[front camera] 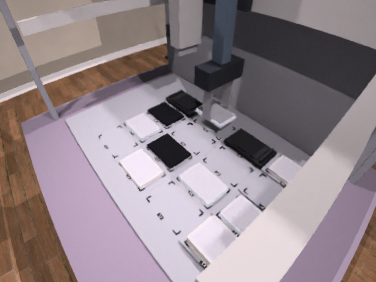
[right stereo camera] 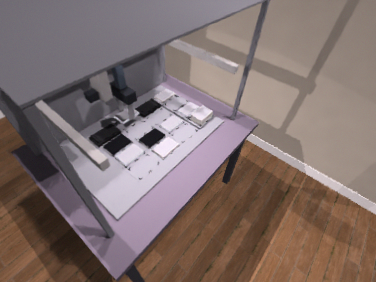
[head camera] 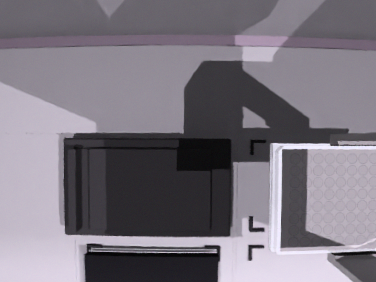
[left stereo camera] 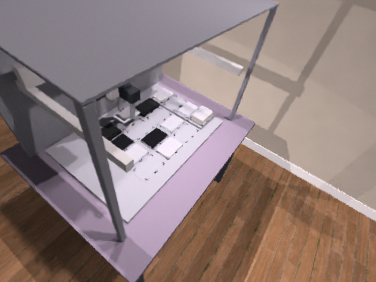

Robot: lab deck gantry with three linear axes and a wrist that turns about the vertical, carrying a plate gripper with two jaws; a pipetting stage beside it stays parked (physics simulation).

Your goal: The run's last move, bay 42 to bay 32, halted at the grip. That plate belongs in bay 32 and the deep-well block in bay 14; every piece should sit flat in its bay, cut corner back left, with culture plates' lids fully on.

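Places are measured from the robot's base along level axes (x left, y back, z up), in metres.
Where they show: gripper, fingertip midpoint: (front camera: pixel 215 113) (right stereo camera: pixel 127 115) (head camera: pixel 350 197) (left stereo camera: pixel 127 114); robot's base, origin of the base link: (front camera: pixel 99 136) (right stereo camera: pixel 140 178) (left stereo camera: pixel 147 179).
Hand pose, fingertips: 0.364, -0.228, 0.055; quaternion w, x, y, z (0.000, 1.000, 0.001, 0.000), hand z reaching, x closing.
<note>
Each offset is from my fingertips to the top centre of the thing, as dx, dy, dz. "spot": to the spot under its first point.
The clear 96-well plate @[+0.000, +0.000, +0.007] (front camera: pixel 220 116) (head camera: pixel 340 192) is held above bay 42, with that bay's left corner marks showing in the head view. My gripper (front camera: pixel 217 111) is shut on it, with jaws at its front and back edges. The plate's right end is outside the head view, so its full seating in the jaws is hidden. Bay 32 @[spot: -0.089, +0.007, -0.055] (front camera: pixel 195 134) has no piece on it in the front view. The tall cream deep-well block @[-0.321, -0.328, +0.002] (front camera: pixel 210 239) (left stereo camera: pixel 202 115) (right stereo camera: pixel 201 114) stands at bay 14, front right; whether it lies fully flat cannot be told.
A black piece @[spot: -0.009, +0.158, -0.031] (front camera: pixel 185 102) (head camera: pixel 147 187) sits left of bay 42, another black piece (front camera: pixel 250 146) to its right. A black plate @[-0.107, +0.164, -0.038] (front camera: pixel 166 114) (head camera: pixel 151 267) lies left of bay 32, and a black one @[-0.214, +0.000, -0.038] (front camera: pixel 169 150) in front. The parked pipetting stage (front camera: pixel 186 25) hangs beside my gripper.
</note>
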